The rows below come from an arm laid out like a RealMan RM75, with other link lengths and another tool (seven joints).
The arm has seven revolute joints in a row. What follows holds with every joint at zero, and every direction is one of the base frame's. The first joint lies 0.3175 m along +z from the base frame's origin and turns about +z. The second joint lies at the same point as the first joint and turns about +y. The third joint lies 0.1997 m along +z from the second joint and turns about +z. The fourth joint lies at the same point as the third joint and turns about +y. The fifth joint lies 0.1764 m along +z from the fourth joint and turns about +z. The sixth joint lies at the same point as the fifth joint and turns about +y. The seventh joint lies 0.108 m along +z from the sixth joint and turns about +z. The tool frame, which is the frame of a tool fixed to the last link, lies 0.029 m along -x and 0.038 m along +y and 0.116 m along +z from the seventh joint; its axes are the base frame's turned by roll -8, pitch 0 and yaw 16.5 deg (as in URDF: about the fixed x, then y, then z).
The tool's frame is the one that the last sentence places.
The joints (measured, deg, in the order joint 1, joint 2, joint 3, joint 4, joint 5, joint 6, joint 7), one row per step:
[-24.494 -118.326 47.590 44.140 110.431 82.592 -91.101]
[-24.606 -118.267 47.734 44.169 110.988 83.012 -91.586]
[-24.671 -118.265 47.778 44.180 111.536 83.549 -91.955]
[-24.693 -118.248 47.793 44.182 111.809 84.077 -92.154]
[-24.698 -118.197 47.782 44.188 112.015 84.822 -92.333]
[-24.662 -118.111 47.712 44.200 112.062 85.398 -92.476]
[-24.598 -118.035 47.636 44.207 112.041 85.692 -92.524]
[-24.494 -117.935 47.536 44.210 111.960 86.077 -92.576]
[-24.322 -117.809 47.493 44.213 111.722 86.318 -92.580]
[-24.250 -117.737 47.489 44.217 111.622 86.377 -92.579]
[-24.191 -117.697 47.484 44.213 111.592 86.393 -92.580]
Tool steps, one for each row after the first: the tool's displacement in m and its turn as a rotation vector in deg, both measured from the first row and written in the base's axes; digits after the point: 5 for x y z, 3 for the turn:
[-0.00012 -0.00233 -0.00076 -0.838 0.177 0.058]
[-0.00009 -0.00511 -0.00158 -1.680 0.249 0.074]
[0.00037 -0.00736 -0.00189 -2.291 0.170 -0.009]
[0.00122 -0.01012 -0.00186 -2.986 -0.032 -0.185]
[0.00181 -0.01189 -0.00127 -3.389 -0.260 -0.263]
[0.00187 -0.01268 -0.00064 -3.517 -0.390 -0.264]
[0.00201 -0.01369 0.00023 -3.653 -0.603 -0.257]
[0.00189 -0.01421 0.00130 -3.612 -0.815 -0.200]
[0.00167 -0.01428 0.00181 -3.564 -0.860 -0.166]
[0.00135 -0.01438 0.00206 -3.541 -0.861 -0.112]

